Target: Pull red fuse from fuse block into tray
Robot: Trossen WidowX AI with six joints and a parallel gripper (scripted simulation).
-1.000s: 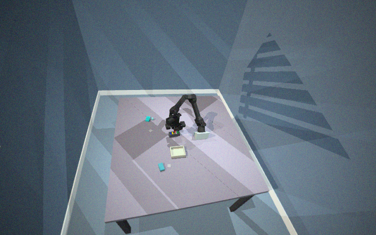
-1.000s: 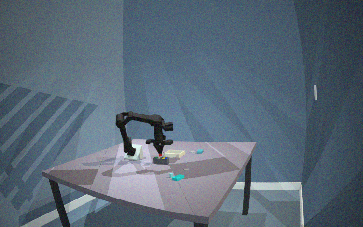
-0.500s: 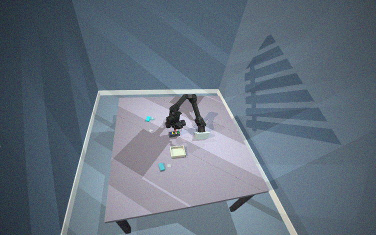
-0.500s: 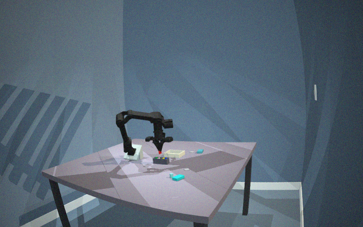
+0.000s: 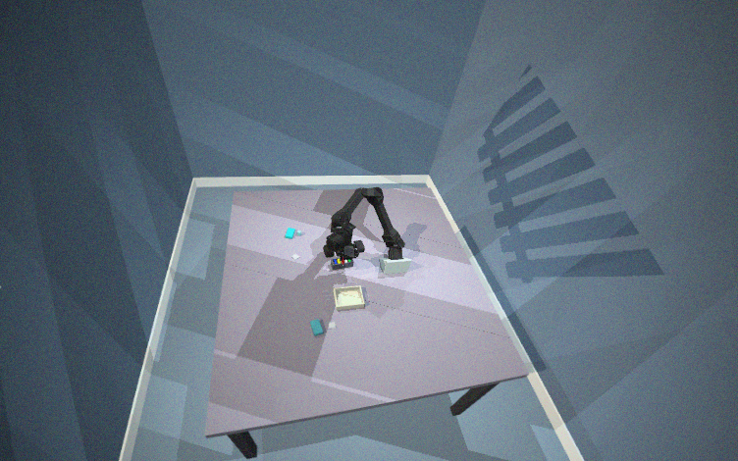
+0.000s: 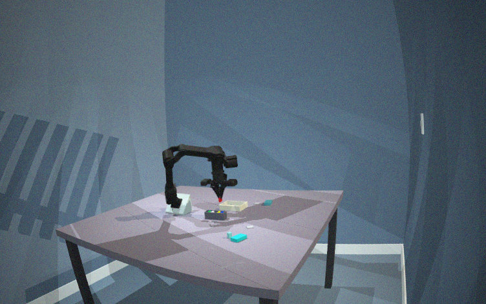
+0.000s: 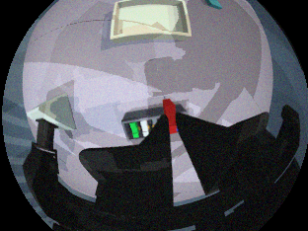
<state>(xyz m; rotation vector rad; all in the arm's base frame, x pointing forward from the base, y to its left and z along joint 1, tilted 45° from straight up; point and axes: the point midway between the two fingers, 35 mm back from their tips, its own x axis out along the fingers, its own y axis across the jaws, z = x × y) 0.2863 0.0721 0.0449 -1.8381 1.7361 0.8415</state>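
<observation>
Now: the tray 1 cm behind my gripper tip, 16 cm to the left of it and 10 cm below it. Round my gripper tip: red fuse 1 cm below.
</observation>
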